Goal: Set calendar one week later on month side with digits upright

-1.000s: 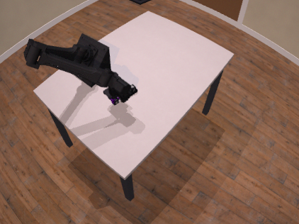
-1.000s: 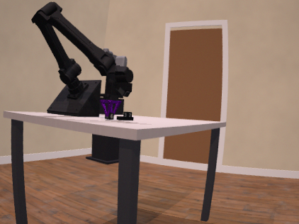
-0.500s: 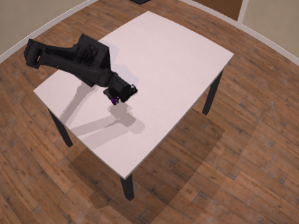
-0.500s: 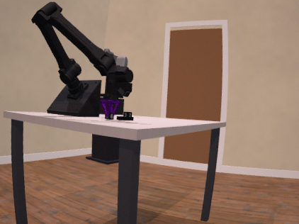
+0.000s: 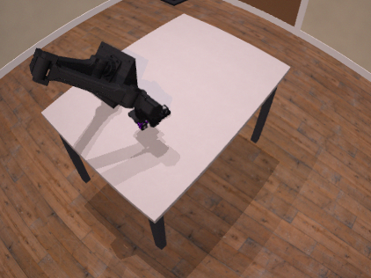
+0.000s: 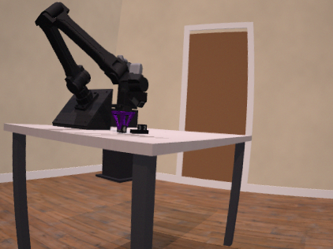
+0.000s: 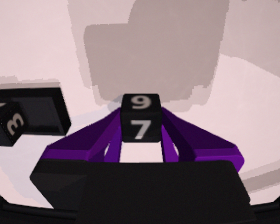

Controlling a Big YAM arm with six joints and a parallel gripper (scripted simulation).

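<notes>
Right now the black date cube is right at my hand. From my hand the other things lie so: black tray 11 cm to the left, 1 cm below.
</notes>
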